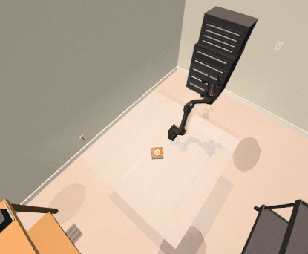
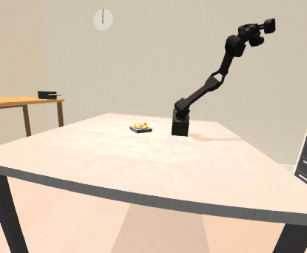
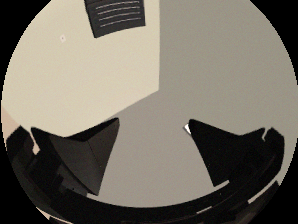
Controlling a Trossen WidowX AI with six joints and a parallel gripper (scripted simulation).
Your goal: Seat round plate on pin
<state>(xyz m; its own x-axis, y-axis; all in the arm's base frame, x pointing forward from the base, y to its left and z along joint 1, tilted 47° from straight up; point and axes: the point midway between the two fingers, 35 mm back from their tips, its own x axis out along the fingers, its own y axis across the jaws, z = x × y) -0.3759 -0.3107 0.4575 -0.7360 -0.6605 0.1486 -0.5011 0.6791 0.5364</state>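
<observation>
My gripper tip is 680 mm short of the base, 670 mm above it and 130 mm to the left of it.
</observation>
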